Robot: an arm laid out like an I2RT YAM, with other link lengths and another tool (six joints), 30 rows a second.
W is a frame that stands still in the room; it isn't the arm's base.
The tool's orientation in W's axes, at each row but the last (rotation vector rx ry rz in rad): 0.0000 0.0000 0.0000; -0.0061 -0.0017 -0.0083; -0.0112 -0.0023 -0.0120; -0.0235 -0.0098 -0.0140; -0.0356 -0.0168 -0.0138; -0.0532 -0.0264 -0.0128; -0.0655 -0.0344 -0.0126; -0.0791 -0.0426 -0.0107; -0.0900 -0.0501 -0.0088; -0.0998 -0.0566 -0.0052; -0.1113 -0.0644 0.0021; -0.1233 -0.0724 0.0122
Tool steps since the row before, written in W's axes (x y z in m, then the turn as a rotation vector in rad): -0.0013 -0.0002 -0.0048 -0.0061 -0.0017 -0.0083; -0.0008 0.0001 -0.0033 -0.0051 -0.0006 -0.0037; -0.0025 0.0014 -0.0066 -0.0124 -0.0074 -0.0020; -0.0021 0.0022 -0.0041 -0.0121 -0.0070 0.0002; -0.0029 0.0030 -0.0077 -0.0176 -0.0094 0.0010; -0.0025 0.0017 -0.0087 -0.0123 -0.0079 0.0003; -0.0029 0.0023 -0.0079 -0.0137 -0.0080 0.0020; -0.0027 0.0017 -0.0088 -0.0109 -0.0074 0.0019; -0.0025 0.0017 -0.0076 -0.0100 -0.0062 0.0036; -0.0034 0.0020 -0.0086 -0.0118 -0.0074 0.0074; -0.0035 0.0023 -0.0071 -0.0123 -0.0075 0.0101; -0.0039 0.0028 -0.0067 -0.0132 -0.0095 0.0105
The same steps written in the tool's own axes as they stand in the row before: -0.0013 -0.0002 -0.0048 -0.0061 -0.0017 -0.0083; -0.0008 0.0001 -0.0033 -0.0051 -0.0006 -0.0037; -0.0025 0.0014 -0.0066 -0.0123 -0.0075 -0.0021; -0.0022 0.0023 -0.0040 -0.0120 -0.0072 0.0002; -0.0031 0.0032 -0.0075 -0.0175 -0.0097 0.0010; -0.0028 0.0021 -0.0085 -0.0122 -0.0081 0.0002; -0.0032 0.0028 -0.0076 -0.0135 -0.0083 0.0019; -0.0031 0.0024 -0.0085 -0.0107 -0.0077 0.0018; -0.0029 0.0023 -0.0073 -0.0098 -0.0066 0.0035; -0.0039 0.0028 -0.0082 -0.0113 -0.0082 0.0073; -0.0039 0.0031 -0.0066 -0.0117 -0.0086 0.0100; -0.0043 0.0036 -0.0060 -0.0126 -0.0106 0.0102
